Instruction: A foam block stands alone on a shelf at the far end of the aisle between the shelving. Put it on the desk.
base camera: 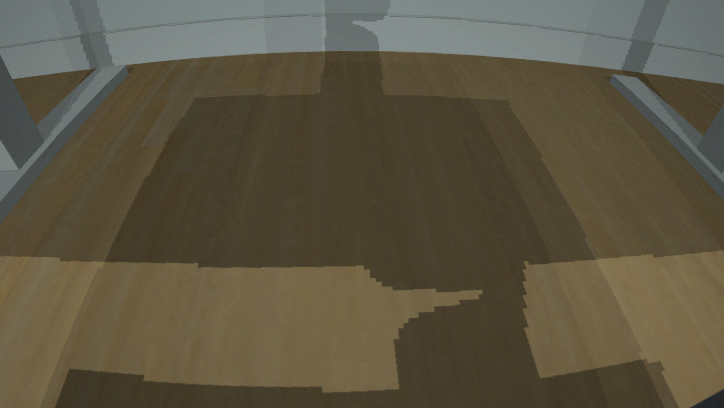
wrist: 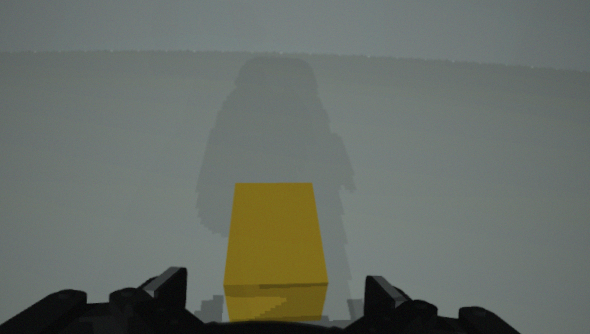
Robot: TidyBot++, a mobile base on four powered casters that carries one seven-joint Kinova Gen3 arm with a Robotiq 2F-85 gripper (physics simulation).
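Places are measured from the arm's base along level axes (x ahead, y left, z up), in metres.
Pixels of known places: gripper, between the fingertips: (wrist: 276, 292).
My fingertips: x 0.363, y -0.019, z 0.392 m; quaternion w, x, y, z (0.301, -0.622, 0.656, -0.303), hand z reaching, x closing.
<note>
Behind a point stands the place of what it marks.
The yellow foam block (wrist: 276, 234) {z 0.369, x 0.420, y -0.019 m} rests on a pale grey surface (wrist: 125, 175) {z 0.324, x 0.536, y 0.134 m} at the lower middle of the wrist view. My gripper (wrist: 276, 292) {z 0.392, x 0.363, y -0.019 m} is open, its black fingertips standing apart to the left and right of the block. A gap shows on each side, and neither finger touches the block. The block's near face shows low between the fingers, and its lowest part is cut off by the dark gripper body. The block and my gripper do not show in the base view. Whether the pale surface is the desk or a shelf cannot be told.
In the base view, grey bars (base camera: 96, 91) (base camera: 658, 111) lie on the wooden floor (base camera: 354, 177) {z -0.396, x 0.523, y -0.008 m} at left and right, with grey uprights beside them. A pale wall (base camera: 202, 48) {z -0.373, x 0.975, y 0.347 m} crosses the back. Broad shadows fall on the floor, and a shadow lies behind the block.
</note>
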